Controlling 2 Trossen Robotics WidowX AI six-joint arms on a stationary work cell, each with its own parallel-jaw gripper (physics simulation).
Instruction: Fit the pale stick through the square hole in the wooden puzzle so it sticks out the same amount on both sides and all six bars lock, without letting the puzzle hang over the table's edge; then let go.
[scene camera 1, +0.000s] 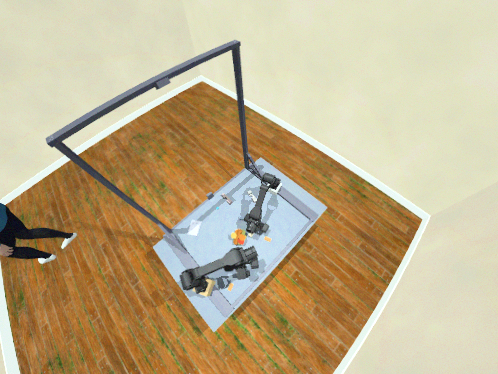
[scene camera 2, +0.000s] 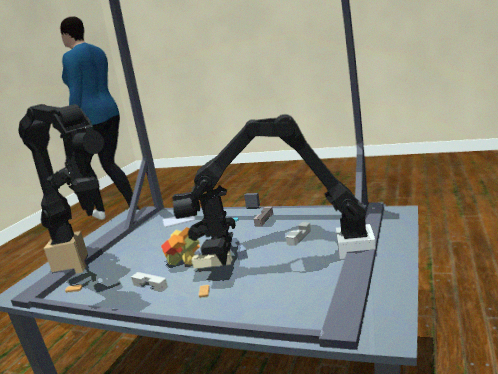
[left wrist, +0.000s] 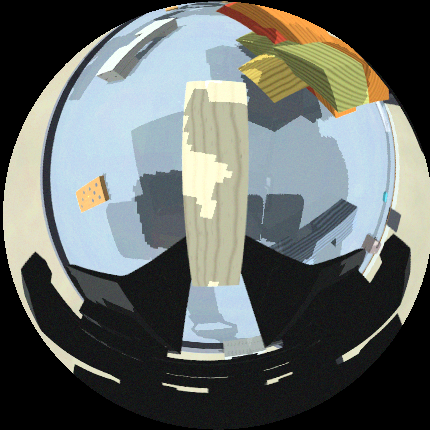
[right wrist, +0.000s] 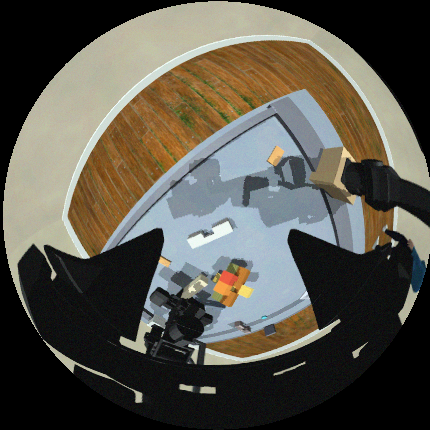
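Pixels of known places: left gripper, between the fingertips: (scene camera 2: 225, 262) (left wrist: 213, 239) (right wrist: 186, 290); right gripper, between the fingertips: (scene camera 2: 87, 212) (right wrist: 228, 235); left arm's base, origin of its link: (scene camera 1: 274, 185) (scene camera 2: 354, 233) (left wrist: 243, 356) (right wrist: 157, 327); right arm's base, origin of its link: (scene camera 1: 202, 285) (scene camera 2: 62, 239) (right wrist: 349, 176).
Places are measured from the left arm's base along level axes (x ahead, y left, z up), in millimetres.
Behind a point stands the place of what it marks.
The pale stick (scene camera 2: 202, 261) {x 435, y 64, z -14 mm} (left wrist: 215, 150) {x 428, y 51, z -5 mm} (right wrist: 196, 286) {x 437, y 52, z -6 mm} is level, low over the table, outside the wooden puzzle. My left gripper (scene camera 2: 223, 258) {x 372, y 53, z -28 mm} (left wrist: 213, 239) {x 372, y 53, z -28 mm} is shut on its near end; the free end points forward in the left wrist view. The puzzle (scene camera 1: 238, 237) (scene camera 2: 176, 244) {x 510, y 38, z 34 mm} (left wrist: 322, 72) (right wrist: 223, 288) {x 526, y 27, z 48 mm}, of orange, red, yellow and green bars, stands on the table (scene camera 2: 280, 300) {x 206, y 233, z -50 mm}, just left of the stick in scene camera 2. A gap shows between them in the left wrist view. The square hole cannot be made out. My right gripper (scene camera 2: 94, 210) {x 689, y 158, z 201 mm} (right wrist: 228, 235) {x 689, y 158, z 201 mm} is open, empty and high above the table.
A white notched block (scene camera 2: 148, 281) {x 576, y 142, z -24 mm} (left wrist: 137, 50) (right wrist: 210, 234) {x 588, y 121, z -24 mm} and an orange tile (scene camera 2: 204, 290) {x 409, y 176, z -42 mm} (left wrist: 92, 194) {x 412, y 164, z -42 mm} lie nearby. A dark notched block (left wrist: 320, 230) {x 367, y -43, z -30 mm} lies beside the left fingers. A brown block (scene camera 2: 263, 216) {x 290, y -259, z -25 mm} and a pale block (scene camera 2: 298, 233) {x 165, y -90, z -25 mm} lie farther back.
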